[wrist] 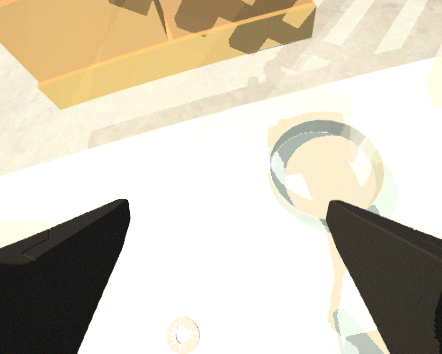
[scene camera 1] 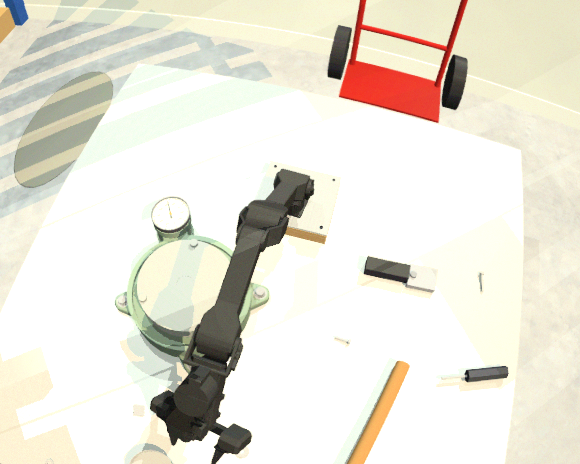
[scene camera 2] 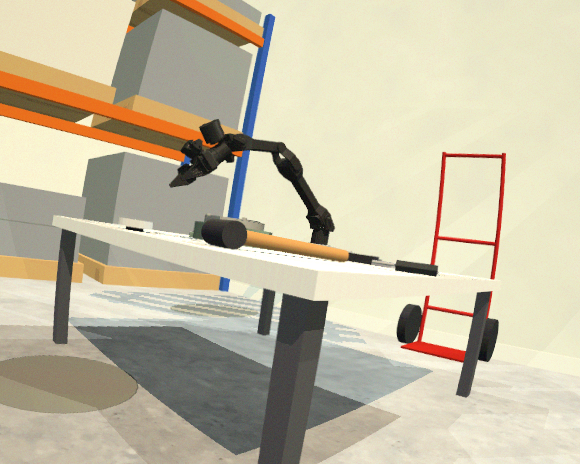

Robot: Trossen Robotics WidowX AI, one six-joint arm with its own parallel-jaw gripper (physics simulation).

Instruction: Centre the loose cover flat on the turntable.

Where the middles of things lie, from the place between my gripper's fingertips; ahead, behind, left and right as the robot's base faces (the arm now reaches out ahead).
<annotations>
Right now the hammer (scene camera 2: 231,234) is 29 cm to the left of my hand, 16 cm behind it and 12 cm below it.
</annotations>
